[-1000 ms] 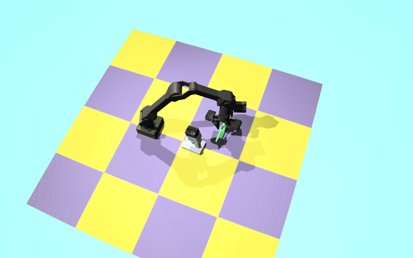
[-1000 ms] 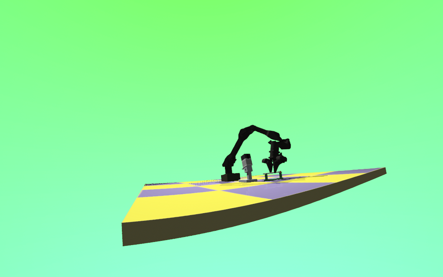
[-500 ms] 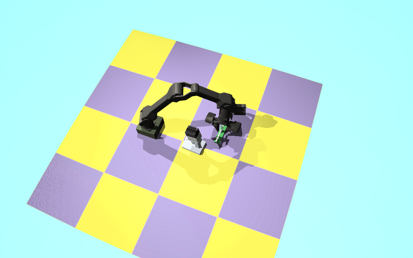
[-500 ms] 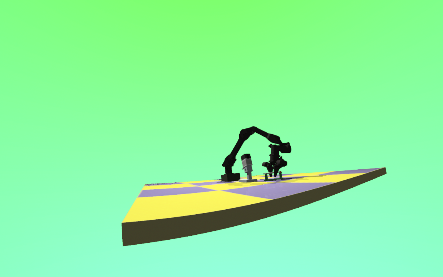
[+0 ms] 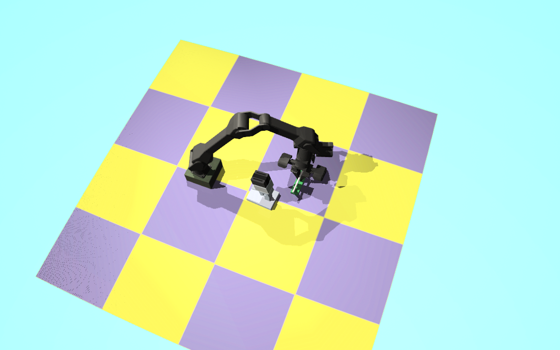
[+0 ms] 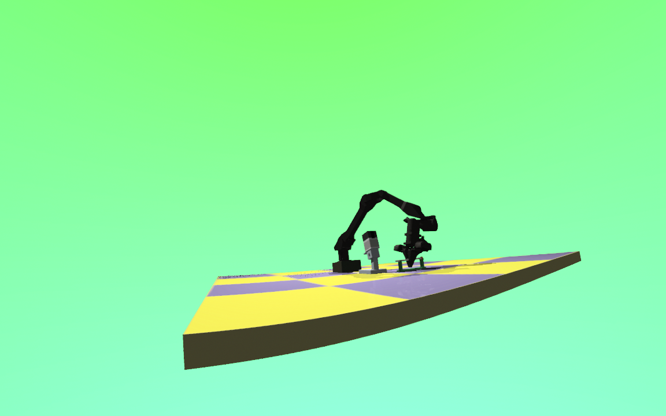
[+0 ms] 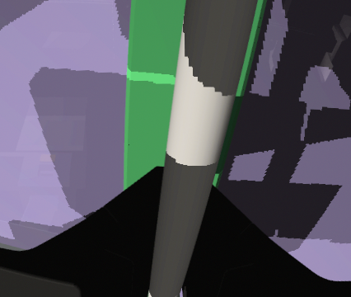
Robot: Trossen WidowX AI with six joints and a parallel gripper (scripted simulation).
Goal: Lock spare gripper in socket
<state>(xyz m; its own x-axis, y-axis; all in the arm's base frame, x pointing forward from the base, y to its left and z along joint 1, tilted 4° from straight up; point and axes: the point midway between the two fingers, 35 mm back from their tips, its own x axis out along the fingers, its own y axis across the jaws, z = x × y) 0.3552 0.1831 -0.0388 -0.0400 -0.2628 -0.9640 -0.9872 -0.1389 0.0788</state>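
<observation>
Now: gripper tip 1 cm to the right of the green cradle and 1 cm below it. Also, from my gripper tip: spare gripper (8 cm behind, 13 cm to the right, 11 cm above); socket (9 cm behind, 13 cm to the right, 4 cm above).
</observation>
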